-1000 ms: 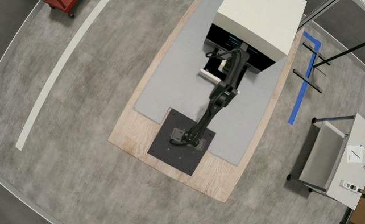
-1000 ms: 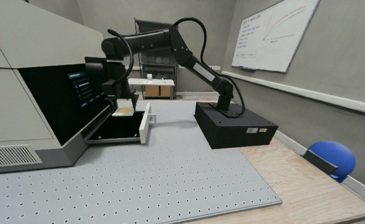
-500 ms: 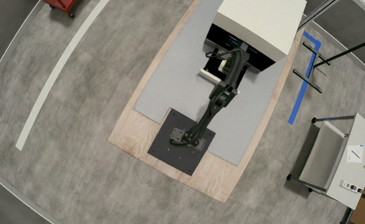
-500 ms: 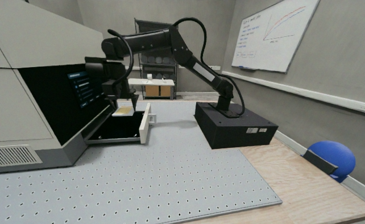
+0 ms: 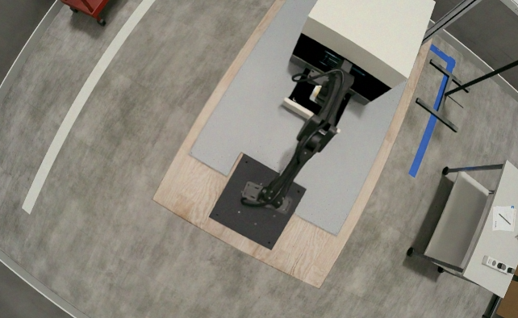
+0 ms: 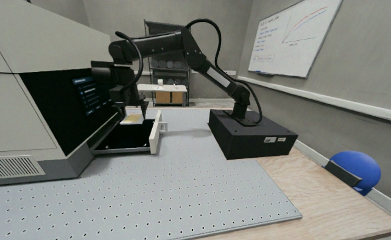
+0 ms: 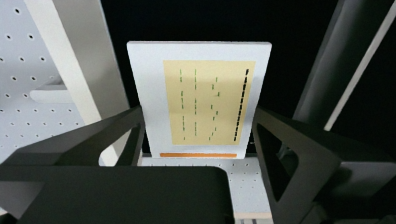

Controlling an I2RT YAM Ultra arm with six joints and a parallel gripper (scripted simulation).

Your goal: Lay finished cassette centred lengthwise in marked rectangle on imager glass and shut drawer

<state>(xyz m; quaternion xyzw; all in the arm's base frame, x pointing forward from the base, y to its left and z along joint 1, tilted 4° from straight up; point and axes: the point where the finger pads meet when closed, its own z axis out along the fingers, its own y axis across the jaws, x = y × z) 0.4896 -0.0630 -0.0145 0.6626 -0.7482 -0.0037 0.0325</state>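
The finished cassette is right at my hand. From my hand the other things lie so: drawer (6 cm below, 2 cm ahead).
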